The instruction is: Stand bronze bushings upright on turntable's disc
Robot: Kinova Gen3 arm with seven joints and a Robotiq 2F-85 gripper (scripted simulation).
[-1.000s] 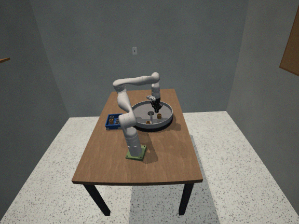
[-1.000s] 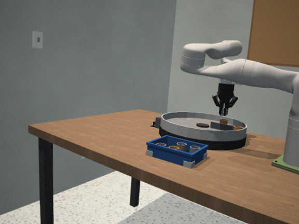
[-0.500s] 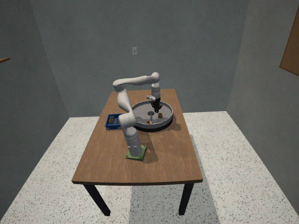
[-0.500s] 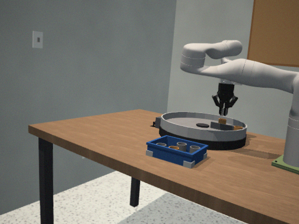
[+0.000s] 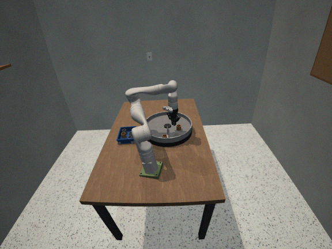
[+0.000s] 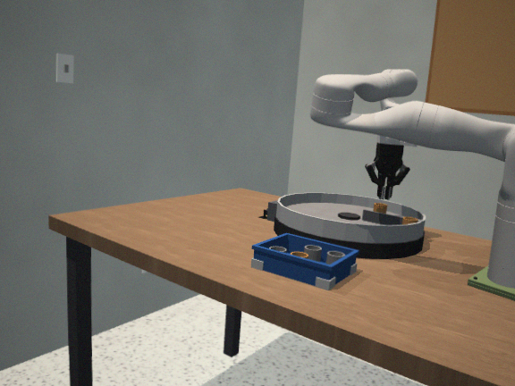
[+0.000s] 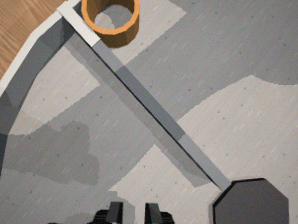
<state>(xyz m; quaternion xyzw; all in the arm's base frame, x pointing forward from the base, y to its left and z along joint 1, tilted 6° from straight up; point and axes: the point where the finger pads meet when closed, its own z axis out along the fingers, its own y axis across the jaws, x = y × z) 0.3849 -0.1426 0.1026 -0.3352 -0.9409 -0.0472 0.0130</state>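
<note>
Right now my hand is 30 mm past the blue crate, 400 mm to the right of it and 110 mm above it. Round my hand: grey turntable disc: 70 mm ahead, 60 mm to the left, 80 mm below.
</note>
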